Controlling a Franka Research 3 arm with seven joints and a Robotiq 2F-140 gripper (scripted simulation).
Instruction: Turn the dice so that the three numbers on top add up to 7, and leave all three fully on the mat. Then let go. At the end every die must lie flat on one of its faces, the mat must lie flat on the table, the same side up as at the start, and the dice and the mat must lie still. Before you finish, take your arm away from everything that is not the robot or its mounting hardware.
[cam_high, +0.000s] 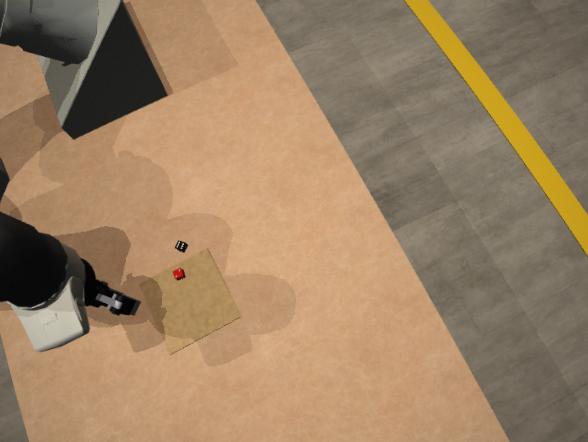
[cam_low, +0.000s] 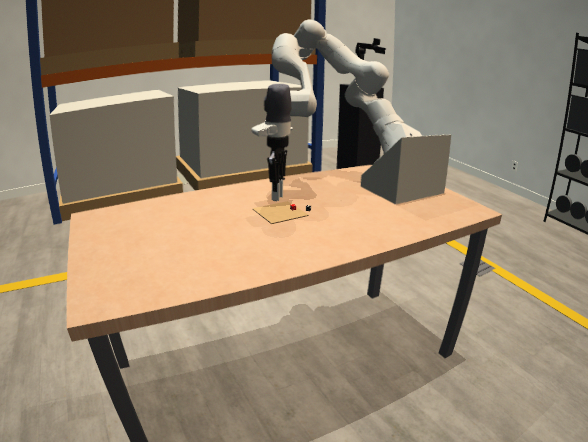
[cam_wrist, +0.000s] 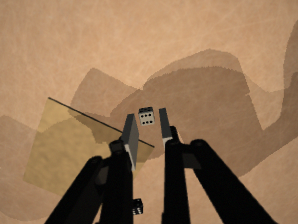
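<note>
My gripper is now 3 cm above the white die. Also, from my hand: black die: 13 cm to the left, 5 cm behind, 3 cm below; red die: 11 cm to the left, 3 cm below; tan mat: 10 cm to the left, 5 cm ahead, 4 cm below.
</note>
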